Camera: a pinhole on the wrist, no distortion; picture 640 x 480 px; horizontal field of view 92.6 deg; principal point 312.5 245.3 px. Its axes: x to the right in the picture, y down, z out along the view. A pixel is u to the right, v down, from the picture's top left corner.
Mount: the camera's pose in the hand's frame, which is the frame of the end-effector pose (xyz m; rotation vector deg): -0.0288 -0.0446 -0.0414 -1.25 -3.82 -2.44
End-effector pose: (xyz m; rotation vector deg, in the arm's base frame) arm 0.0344 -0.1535 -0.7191 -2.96 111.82 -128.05
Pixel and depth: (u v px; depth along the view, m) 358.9 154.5 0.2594
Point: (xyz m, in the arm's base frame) 0.0627 -0.3543 -0.5715
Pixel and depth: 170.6 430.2 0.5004
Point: 0.4013 -0.5732 -0.9081
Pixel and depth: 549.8 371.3 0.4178
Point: -0.1671 -0.5969 -0.8095
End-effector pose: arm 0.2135 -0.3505 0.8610 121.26 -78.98 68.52
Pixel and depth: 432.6 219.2 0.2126
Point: 0.3551 -0.4626 0.7985
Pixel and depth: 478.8 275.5 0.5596
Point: 0.4926 -0.8523 0.7369
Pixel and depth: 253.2 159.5 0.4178
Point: 0.4900 -0.4469 0.5524
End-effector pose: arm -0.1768 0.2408 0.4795 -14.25 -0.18 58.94
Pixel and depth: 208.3 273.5 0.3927
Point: -0.3194 0.1550 0.8305
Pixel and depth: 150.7 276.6 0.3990
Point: -0.3664 0.0936 0.8386
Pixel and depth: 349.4 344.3 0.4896
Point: -0.3315 0.3958 0.8888
